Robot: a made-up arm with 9 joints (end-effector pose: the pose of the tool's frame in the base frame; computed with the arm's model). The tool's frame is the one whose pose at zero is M. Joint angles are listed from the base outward.
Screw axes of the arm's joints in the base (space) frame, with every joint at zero. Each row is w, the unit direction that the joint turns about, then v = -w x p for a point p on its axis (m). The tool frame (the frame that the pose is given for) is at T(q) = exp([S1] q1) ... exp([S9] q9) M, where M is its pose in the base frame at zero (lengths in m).
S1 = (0, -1, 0, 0.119, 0, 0)
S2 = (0, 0, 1, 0.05, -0.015, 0)
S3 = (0, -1, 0, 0.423, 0, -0.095)
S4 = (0, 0, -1, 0.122, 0.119, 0)
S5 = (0, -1, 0, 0.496, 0, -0.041)
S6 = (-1, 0, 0, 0, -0.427, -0.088)
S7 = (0, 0, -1, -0.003, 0.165, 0)
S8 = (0, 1, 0, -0.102, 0, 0.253)
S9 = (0, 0, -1, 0.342, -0.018, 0)
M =
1 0 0 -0.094
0 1 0 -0.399
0 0 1 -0.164
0 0 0 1
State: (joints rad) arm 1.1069 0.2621 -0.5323 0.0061 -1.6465 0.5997 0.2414 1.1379 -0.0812
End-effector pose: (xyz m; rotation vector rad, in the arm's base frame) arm -0.4330 -0.2901 0.6690 -0.8800 2.0133 -0.4389
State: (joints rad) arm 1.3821 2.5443 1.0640 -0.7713 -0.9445 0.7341 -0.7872 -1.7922 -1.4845
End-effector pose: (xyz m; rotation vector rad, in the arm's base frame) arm -0.1470 0.8291 -0.3240 -0.1162 -0.5811 -0.3981
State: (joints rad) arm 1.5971 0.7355 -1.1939 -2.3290 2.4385 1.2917 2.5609 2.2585 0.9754
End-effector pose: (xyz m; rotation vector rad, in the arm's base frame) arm -0.6769 0.0473 0.3541 1.1563 2.4267 0.6671
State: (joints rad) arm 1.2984 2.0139 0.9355 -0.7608 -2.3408 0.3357 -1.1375 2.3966 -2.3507
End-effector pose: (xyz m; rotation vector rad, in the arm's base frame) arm 0.1803 0.3171 0.5028 0.1394 1.0881 -1.2253
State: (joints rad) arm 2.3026 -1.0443 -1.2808 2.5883 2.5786 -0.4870 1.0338 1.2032 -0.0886
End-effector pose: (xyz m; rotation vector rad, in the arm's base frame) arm -0.0345 -0.2007 -0.4546 0.7740 -0.8818 -1.8692
